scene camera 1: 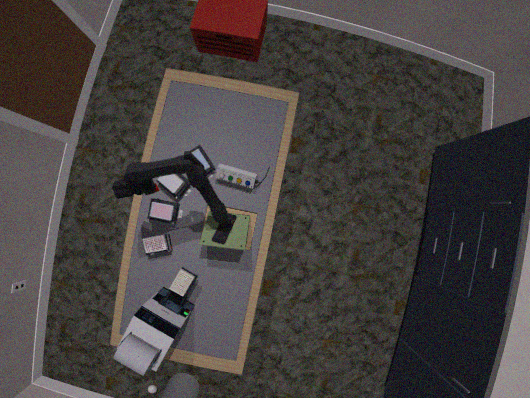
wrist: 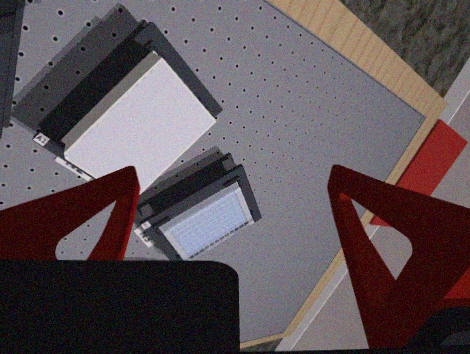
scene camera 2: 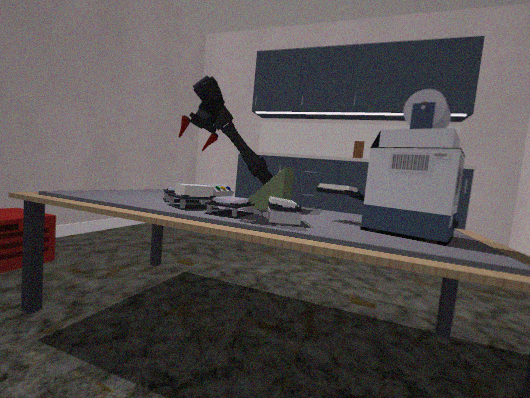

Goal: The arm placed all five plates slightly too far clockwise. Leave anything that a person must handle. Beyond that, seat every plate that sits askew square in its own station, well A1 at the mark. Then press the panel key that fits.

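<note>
My gripper (scene camera 2: 192,142) (wrist: 233,176) is open and empty, high above the table. In the wrist view a white plate (wrist: 142,120) (scene camera 1: 172,184) is on a dark station marked A1, partly behind the left finger. A light-blue gridded plate (wrist: 210,220) (scene camera 1: 202,159) lies on a dark station beside it; its label is too small to read. A pink plate (scene camera 1: 162,211) (scene camera 2: 232,200) and a red-dotted plate (scene camera 1: 157,244) are on their stations. A cream plate (scene camera 1: 183,282) (scene camera 2: 337,187) is on the machine's protruding tray. I cannot tell how askew each sits. The key panel (scene camera 1: 236,177) has green, yellow and blue keys.
The arm stands on a green base plate (scene camera 1: 237,239) near the table's middle. The tall white-and-blue machine (scene camera 1: 142,327) (scene camera 2: 412,185) stands at one table end. The table has a wooden rim (scene camera 1: 285,150) (wrist: 385,65). A red cabinet (scene camera 1: 230,22) stands beyond the other end.
</note>
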